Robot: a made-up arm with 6 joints. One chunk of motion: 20 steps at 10 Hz.
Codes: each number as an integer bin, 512 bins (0 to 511) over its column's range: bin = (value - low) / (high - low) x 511, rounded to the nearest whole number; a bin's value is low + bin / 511 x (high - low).
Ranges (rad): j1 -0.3..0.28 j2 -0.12..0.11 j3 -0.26..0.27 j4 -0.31..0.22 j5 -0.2..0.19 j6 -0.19..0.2
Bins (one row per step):
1: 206 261 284 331 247 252
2: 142 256 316 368 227 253
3: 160 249 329 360 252 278
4: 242 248 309 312 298 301
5: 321 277 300 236 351 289
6: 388 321 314 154 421 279
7: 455 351 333 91 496 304
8: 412 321 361 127 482 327
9: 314 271 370 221 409 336
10: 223 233 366 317 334 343
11: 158 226 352 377 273 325
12: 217 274 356 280 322 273
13: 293 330 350 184 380 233
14: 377 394 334 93 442 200
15: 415 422 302 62 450 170
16: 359 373 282 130 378 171
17: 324 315 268 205 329 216
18: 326 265 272 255 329 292
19: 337 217 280 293 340 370
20: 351 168 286 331 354 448
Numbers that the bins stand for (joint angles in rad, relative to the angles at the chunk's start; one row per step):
1: -0.0662 -0.0025 0.0346 0.0333 -0.0115 0.0023
2: -0.1388 -0.0048 0.0677 0.0717 -0.0268 0.0031
3: -0.1184 -0.0079 0.0812 0.0634 -0.0077 0.0222
4: -0.0253 -0.0084 0.0605 0.0136 0.0274 0.0397
5: 0.0643 0.0047 0.0512 -0.0652 0.0679 0.0306
6: 0.1404 0.0245 0.0657 -0.1503 0.1213 0.0229
7: 0.2164 0.0380 0.0854 -0.2156 0.1786 0.0420
8: 0.1676 0.0245 0.1144 -0.1783 0.1679 0.0596
9: 0.0564 0.0020 0.1238 -0.0808 0.1122 0.0664
10: -0.0469 -0.0151 0.1196 0.0188 0.0549 0.0718
11: -0.1207 -0.0183 0.1051 0.0810 0.0084 0.0580
12: -0.0537 0.0033 0.1092 -0.0196 0.0458 0.0184
13: 0.0326 0.0285 0.1030 -0.1192 0.0900 -0.0122
14: 0.1279 0.0573 0.0864 -0.2135 0.1373 -0.0374
15: 0.1710 0.0699 0.0532 -0.2457 0.1434 -0.0603
16: 0.1075 0.0479 0.0325 -0.1752 0.0885 -0.0595
17: 0.0677 0.0218 0.0180 -0.0974 0.0511 -0.0251
18: 0.0700 -0.0007 0.0221 -0.0455 0.0511 0.0329
19: 0.0825 -0.0223 0.0304 -0.0061 0.0595 0.0924
20: 0.0984 -0.0444 0.0366 0.0333 0.0702 0.1519

